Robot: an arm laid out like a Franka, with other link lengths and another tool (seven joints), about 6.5 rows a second.
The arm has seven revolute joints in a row. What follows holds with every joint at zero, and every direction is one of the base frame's. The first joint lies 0.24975 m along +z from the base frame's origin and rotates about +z. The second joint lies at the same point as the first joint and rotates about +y. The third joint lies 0.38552 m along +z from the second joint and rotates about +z. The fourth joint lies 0.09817 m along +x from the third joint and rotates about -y. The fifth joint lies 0.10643 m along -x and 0.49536 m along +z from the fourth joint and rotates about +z. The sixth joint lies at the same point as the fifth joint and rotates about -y. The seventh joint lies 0.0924 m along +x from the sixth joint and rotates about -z. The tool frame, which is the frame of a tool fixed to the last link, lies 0.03 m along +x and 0.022 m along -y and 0.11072 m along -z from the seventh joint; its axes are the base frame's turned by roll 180, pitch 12 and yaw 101.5 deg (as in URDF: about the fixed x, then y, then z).
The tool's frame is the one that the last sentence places.
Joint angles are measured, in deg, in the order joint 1, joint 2, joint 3, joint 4, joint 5, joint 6, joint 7. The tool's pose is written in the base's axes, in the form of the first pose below.
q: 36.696, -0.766, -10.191, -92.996, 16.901, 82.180, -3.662
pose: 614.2 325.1 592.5 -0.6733 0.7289 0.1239 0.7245 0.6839 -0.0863
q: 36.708, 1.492, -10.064, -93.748, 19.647, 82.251, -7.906
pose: 620.8 342.1 558.9 -0.7133 0.6761 0.1844 0.6719 0.7346 -0.0946
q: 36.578, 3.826, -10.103, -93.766, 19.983, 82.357, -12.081
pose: 631.4 350.8 530.7 -0.7501 0.6290 0.2042 0.6227 0.7758 -0.1020
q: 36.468, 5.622, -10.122, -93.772, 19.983, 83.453, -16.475
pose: 641.6 357.7 510.2 -0.7881 0.5782 0.2109 0.5745 0.8141 -0.0853
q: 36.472, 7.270, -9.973, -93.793, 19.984, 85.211, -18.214
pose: 650.8 365.6 491.7 -0.8016 0.5607 0.2075 0.5583 0.8262 -0.0758
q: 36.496, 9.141, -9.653, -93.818, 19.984, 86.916, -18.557
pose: 658.9 374.9 469.6 -0.8028 0.5602 0.2042 0.5566 0.8269 -0.0807
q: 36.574, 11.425, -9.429, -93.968, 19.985, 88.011, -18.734
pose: 666.0 383.5 439.4 -0.8004 0.5619 0.2091 0.5532 0.8266 -0.1038
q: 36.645, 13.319, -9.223, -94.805, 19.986, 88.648, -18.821
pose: 668.2 388.9 406.3 -0.7952 0.5646 0.2209 0.5477 0.8253 -0.1378
